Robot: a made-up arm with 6 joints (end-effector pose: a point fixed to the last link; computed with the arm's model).
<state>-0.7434 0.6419 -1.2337 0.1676 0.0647 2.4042</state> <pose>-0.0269 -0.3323 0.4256 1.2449 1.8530 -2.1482</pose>
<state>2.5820 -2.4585 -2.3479 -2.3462 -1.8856 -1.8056</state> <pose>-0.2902 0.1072 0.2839 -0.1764 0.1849 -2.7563</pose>
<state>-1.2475 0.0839 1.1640 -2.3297 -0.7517 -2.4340</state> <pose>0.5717 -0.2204 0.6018 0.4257 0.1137 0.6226</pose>
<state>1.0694 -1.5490 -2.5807 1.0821 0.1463 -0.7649</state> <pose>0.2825 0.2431 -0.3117 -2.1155 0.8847 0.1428</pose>
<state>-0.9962 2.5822 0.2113 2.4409 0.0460 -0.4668</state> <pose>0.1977 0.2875 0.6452 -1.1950 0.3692 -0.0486</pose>
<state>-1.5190 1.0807 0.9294 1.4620 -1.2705 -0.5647</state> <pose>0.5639 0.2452 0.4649 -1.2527 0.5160 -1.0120</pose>
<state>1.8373 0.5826 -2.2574 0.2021 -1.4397 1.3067</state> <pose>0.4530 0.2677 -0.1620 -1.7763 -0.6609 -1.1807</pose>
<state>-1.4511 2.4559 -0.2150 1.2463 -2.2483 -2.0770</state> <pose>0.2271 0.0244 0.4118 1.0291 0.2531 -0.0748</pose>
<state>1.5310 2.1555 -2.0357 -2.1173 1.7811 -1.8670</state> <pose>0.1957 -0.5975 0.0511 1.5938 -1.9810 1.6435</pose>
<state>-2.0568 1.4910 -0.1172 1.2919 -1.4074 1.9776</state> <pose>0.1659 0.0767 -0.1275 1.4900 1.8549 -0.8908</pose>
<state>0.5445 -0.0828 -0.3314 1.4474 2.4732 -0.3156</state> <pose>0.5232 -0.0213 -0.1034 1.6005 0.5330 2.3355</pose>
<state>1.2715 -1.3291 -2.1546 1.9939 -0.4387 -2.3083</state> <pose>0.0932 -0.2647 0.0884 0.7834 -1.6401 2.1383</pose>
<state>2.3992 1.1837 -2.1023 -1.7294 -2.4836 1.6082</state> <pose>0.6252 0.0629 0.0276 1.1186 0.4810 2.1478</pose>
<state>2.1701 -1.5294 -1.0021 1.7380 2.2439 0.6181</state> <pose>-0.0902 0.6498 -0.1852 -1.2565 -1.4892 -1.4601</pose>
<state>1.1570 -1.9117 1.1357 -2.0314 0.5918 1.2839</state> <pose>-0.4831 -0.1543 -0.0408 0.3440 -0.9349 -0.7479</pose>
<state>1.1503 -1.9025 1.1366 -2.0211 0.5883 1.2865</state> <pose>-0.4826 -0.1505 -0.0406 0.3389 -0.9351 -0.7575</pose>
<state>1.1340 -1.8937 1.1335 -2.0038 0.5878 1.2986</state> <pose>-0.4839 -0.1487 -0.0425 0.3323 -0.9458 -0.7626</pose>
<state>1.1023 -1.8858 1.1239 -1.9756 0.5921 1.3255</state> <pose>-0.4877 -0.1505 -0.0475 0.3236 -0.9727 -0.7598</pose>
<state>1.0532 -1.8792 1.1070 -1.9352 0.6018 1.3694</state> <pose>-0.4943 -0.1568 -0.0559 0.3126 -1.0178 -0.7473</pose>
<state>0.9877 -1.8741 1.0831 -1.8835 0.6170 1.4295</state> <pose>-0.5030 -0.1685 -0.0674 0.3007 -1.0793 -0.7245</pose>
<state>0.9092 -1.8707 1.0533 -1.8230 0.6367 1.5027</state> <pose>-0.5125 -0.1856 -0.0806 0.2897 -1.1521 -0.6922</pose>
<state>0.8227 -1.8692 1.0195 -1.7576 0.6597 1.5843</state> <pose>-0.5217 -0.2079 -0.0940 0.2812 -1.2298 -0.6524</pose>
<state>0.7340 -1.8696 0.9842 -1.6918 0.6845 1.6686</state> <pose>-0.5295 -0.2338 -0.1055 0.2763 -1.3057 -0.6082</pose>
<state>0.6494 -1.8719 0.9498 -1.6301 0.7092 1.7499</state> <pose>-0.5354 -0.2609 -0.1139 0.2752 -1.3741 -0.5637</pose>
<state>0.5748 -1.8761 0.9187 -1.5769 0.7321 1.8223</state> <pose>-0.5395 -0.2868 -0.1187 0.2775 -1.4305 -0.5228</pose>
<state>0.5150 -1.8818 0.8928 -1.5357 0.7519 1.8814</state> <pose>-0.5420 -0.3091 -0.1207 0.2822 -1.4732 -0.4882</pose>
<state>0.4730 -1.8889 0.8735 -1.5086 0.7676 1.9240</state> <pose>-0.5435 -0.3264 -0.1207 0.2883 -1.5018 -0.4617</pose>
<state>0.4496 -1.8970 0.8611 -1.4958 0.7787 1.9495</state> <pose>-0.5444 -0.3383 -0.1198 0.2950 -1.5173 -0.4435</pose>
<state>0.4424 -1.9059 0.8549 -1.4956 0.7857 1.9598</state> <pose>-0.5449 -0.3455 -0.1188 0.3017 -1.5223 -0.4322</pose>
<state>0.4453 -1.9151 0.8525 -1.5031 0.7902 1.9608</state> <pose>-0.5452 -0.3498 -0.1178 0.3085 -1.5213 -0.4252</pose>
